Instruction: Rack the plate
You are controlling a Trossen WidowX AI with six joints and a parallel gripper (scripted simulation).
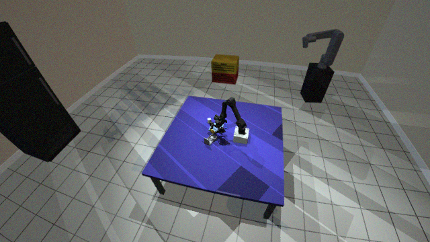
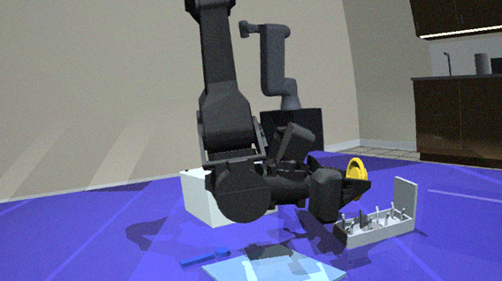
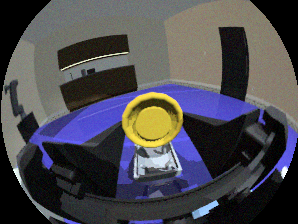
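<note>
My gripper tip is 7 cm above the grey dish rack, 3 cm to the right of it and 2 cm short of it. From my gripper tip the other things lie so: yellow plate 1 cm to the right; then blue spoon 18 cm to the right, 14 cm behind, 9 cm below; then light blue mat 17 cm to the right, 10 cm below, 3 cm behind.
</note>
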